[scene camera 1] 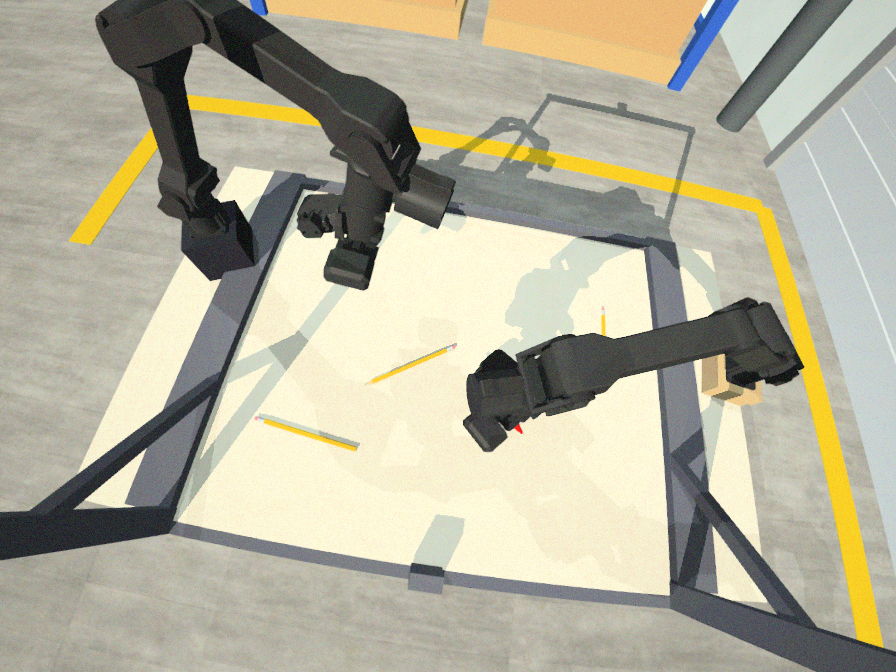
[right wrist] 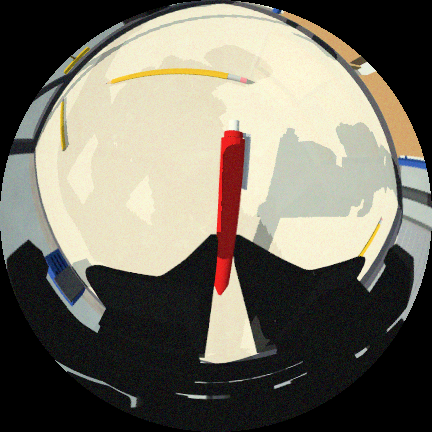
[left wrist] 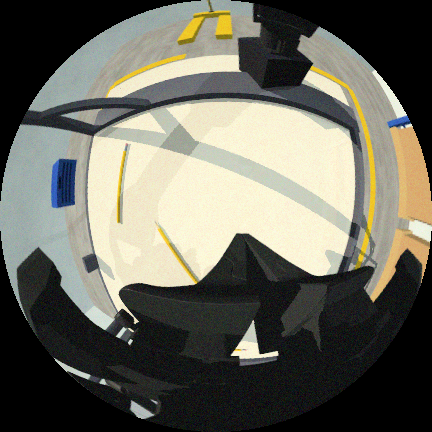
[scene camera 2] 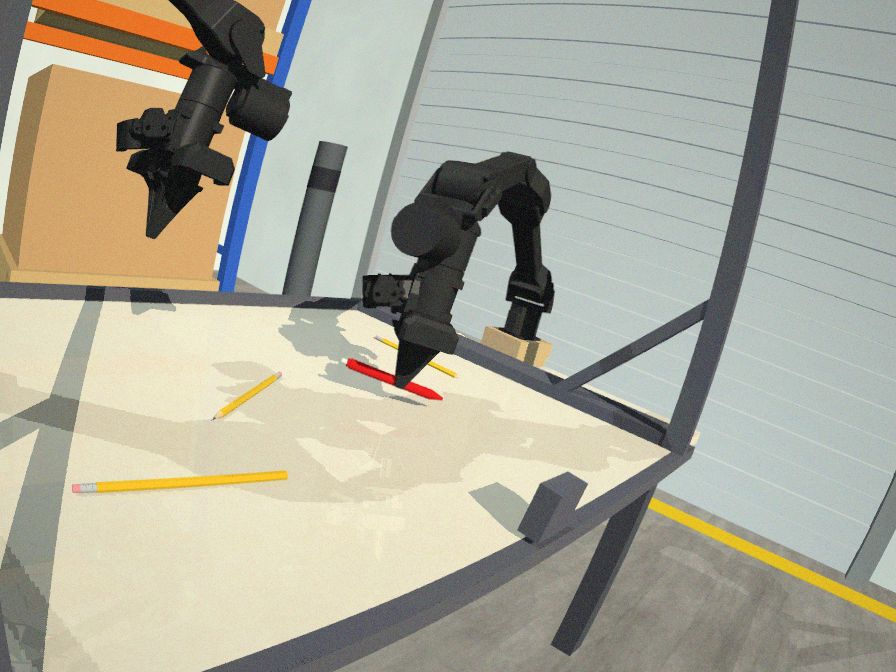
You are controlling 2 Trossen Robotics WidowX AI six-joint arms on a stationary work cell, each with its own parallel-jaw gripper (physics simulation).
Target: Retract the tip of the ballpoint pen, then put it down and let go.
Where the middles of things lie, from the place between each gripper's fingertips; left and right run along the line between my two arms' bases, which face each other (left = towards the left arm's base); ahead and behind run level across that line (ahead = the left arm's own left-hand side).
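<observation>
From my right hand: red ballpoint pen [scene camera 2: 352, 364], 1 cm above, 1 cm to the left; tan block [scene camera 1: 714, 383], 18 cm ahead, 47 cm to the right; grey block [scene camera 2: 555, 500], 29 cm behind, 7 cm to the left.
From my left hand: tan block, 13 cm below, 4 cm ahead, 77 cm to the right; grey block, 12 cm below, 43 cm behind, 23 cm to the right; red ballpoint pen, 12 cm below, 14 cm behind, 29 cm to the right.
</observation>
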